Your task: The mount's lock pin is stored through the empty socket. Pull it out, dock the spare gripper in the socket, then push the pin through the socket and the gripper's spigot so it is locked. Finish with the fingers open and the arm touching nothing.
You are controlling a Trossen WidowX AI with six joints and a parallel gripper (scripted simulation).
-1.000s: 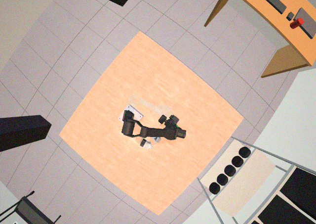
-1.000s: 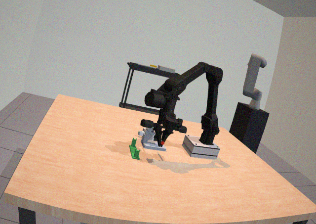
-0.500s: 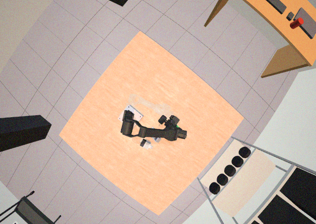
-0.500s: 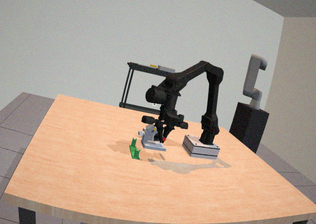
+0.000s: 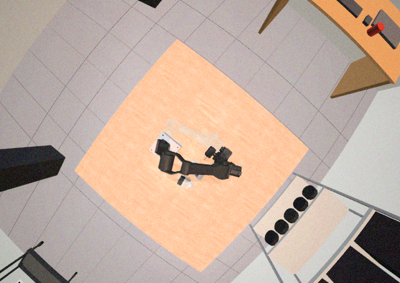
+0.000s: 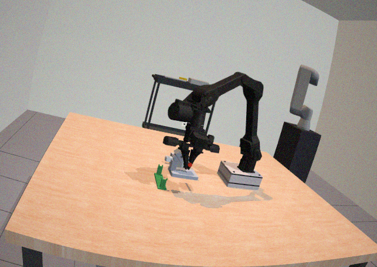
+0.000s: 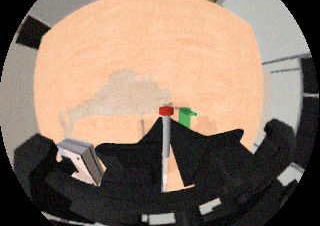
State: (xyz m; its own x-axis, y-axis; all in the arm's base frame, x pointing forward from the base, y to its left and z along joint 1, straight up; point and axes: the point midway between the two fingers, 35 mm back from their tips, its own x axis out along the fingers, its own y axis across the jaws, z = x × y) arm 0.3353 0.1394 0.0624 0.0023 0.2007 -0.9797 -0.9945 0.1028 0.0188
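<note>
Now: gripper tip 60 mm short of the green cradle, 80 mm to the left of it and 70 mm above it. From my gripper tip the other things lie so: grey mount 50 mm behind, 180 mm to the right, 40 mm below; spare gripper 80 mm behind, 290 mm to the right, 70 mm below.
</note>
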